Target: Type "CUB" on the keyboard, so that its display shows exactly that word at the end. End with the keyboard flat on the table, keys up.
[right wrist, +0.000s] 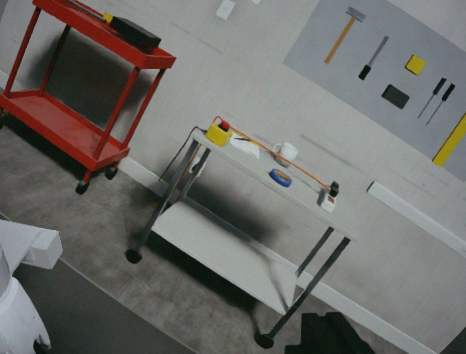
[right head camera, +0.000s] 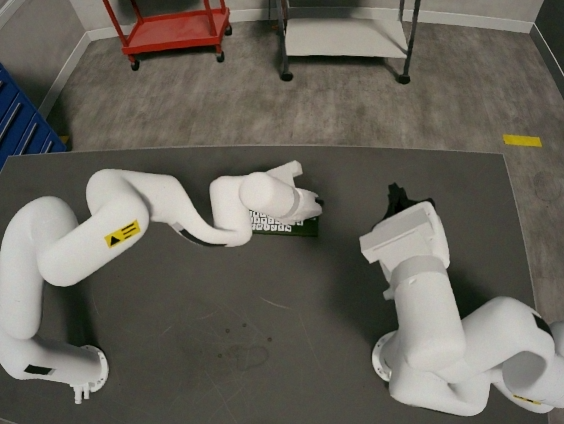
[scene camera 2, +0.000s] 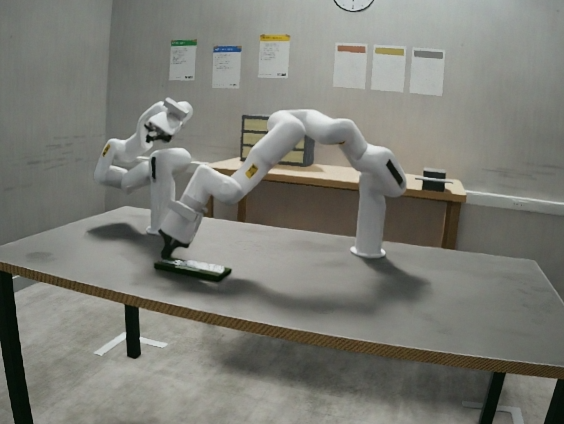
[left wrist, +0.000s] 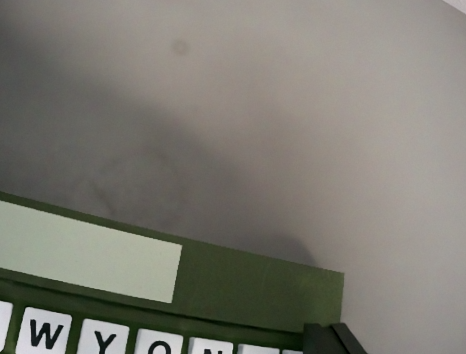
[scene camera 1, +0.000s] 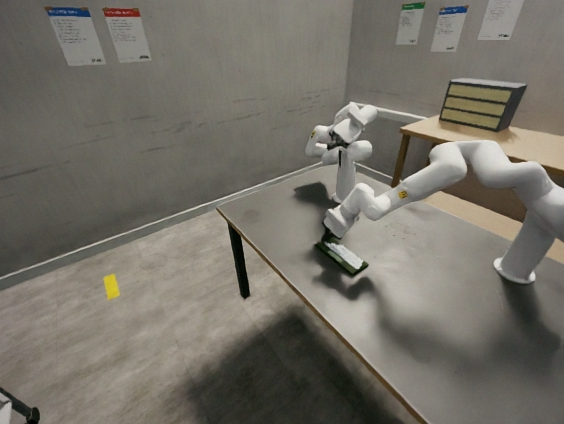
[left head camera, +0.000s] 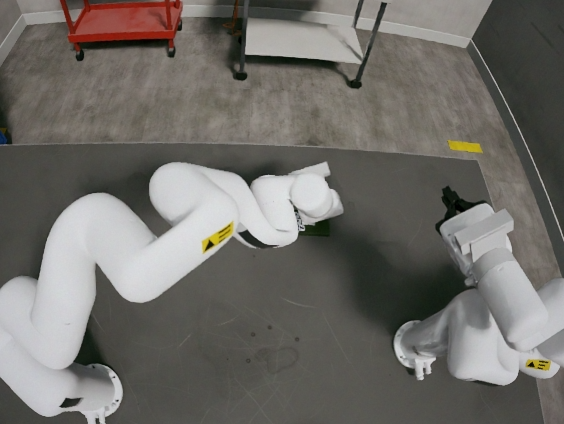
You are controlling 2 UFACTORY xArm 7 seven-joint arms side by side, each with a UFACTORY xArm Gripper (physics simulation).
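The green keyboard (left head camera: 320, 231) (right head camera: 300, 232) (scene camera 1: 345, 258) (scene camera 2: 200, 271) (left wrist: 260, 282) lies flat on the table, keys up. In the left wrist view, the visible right part of its pale display (left wrist: 125, 267) is blank; the left part is out of view. White keys W (left wrist: 46, 334) and Y (left wrist: 105, 342) show below it, with cut-off keys to their right. My left gripper (scene camera 1: 327, 239) (scene camera 2: 167, 256) (left wrist: 325, 327) is shut, its tips low over the right end of the top key row; contact is unclear. My right gripper (left head camera: 447, 192) (right head camera: 394, 189) (right wrist: 327, 316) is shut, high right of the keyboard.
My left arm (left head camera: 165, 260) (right head camera: 95, 250) reaches across the table (left head camera: 225, 360) (right head camera: 190, 310) and hides part of the keyboard from above. A red cart (left head camera: 125, 22) (right wrist: 55, 122) and a grey trolley (left head camera: 300, 40) (right wrist: 225, 235) stand beyond the table's far edge.
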